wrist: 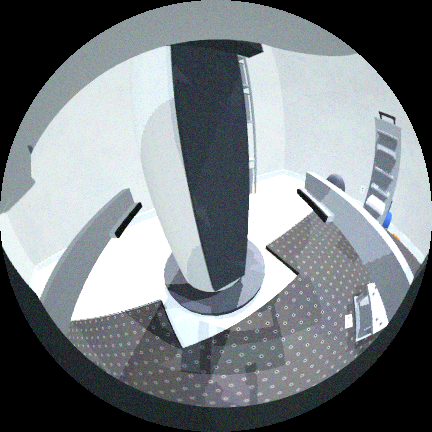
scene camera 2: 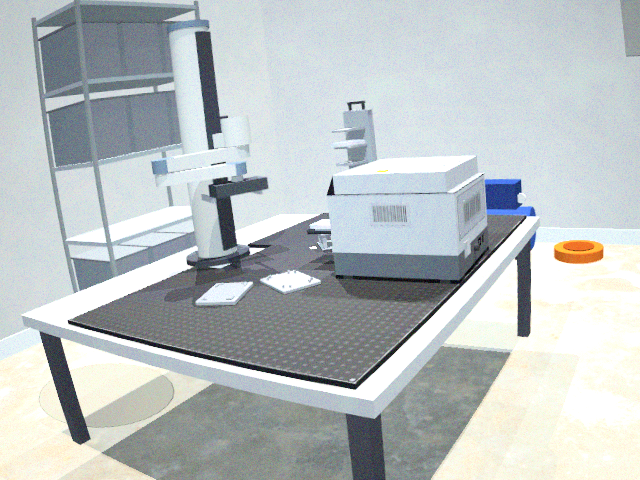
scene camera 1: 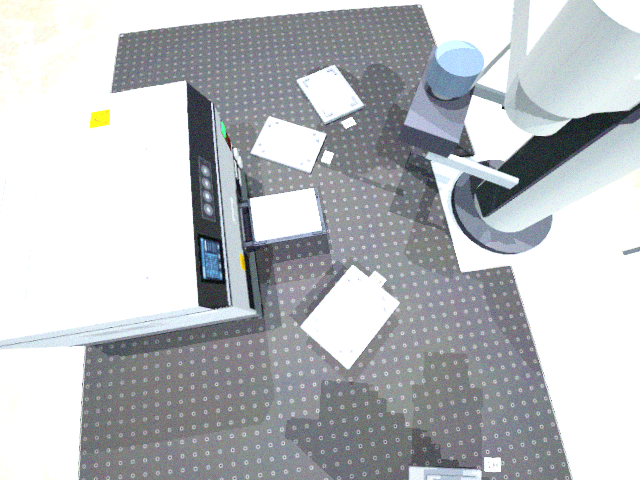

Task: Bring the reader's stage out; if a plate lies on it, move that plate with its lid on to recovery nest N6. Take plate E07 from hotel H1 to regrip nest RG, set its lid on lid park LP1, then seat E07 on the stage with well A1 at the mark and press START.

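Frame: origin at the arm's base, x ahead, y left, z up, level; millimetres.
Seen in the pictures: gripper, fingertip midpoint: (wrist: 216, 185) (scene camera 1: 522, 144); arm's base, origin of the base link: (wrist: 213, 268) (scene camera 2: 218, 257) (scene camera 1: 499, 206).
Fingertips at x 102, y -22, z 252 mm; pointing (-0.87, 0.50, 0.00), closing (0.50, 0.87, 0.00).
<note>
Offsets run from my fingertips to a thing's top centre.
The reader @(699 mm ahead, 43 mm left, 65 mm up) (scene camera 1: 118, 206) (scene camera 2: 395, 222) has its stage @(438 mm ahead, 30 mm left, 121 mm down) (scene camera 1: 286, 240) out. A white, plate-shaped piece @(424 mm ahead, 29 mm left, 110 mm down) (scene camera 1: 285, 215) (scene camera 2: 320, 225) lies on the stage; its lid and well A1 cannot be made out. My gripper (wrist: 216, 185) is open and empty; its fingers stand wide apart, high over the table, facing the arm's column. In scene camera 1 the gripper is beyond the nests, away from the stage. The hotel (scene camera 2: 367, 131) (wrist: 388, 125) stands at the table's far end; a white piece @(188 mm ahead, 589 mm left, 111 mm down) (wrist: 375, 204) shows low in it, its name not readable.
A raised white nest @(321 mm ahead, 233 mm left, 169 mm down) (scene camera 1: 349, 316) (wrist: 378, 310) stands near the stage. A pinned nest @(404 mm ahead, 213 mm right, 219 mm down) (scene camera 1: 288, 143) (scene camera 2: 290, 281) and a flat nest with corner pieces @(276 mm ahead, 361 mm right, 221 mm down) (scene camera 1: 330, 93) (scene camera 2: 224, 293) lie on the stage's other side. Their labels are unreadable. The arm's column (scene camera 2: 188, 144) (wrist: 212, 165) rises beside the mat.
</note>
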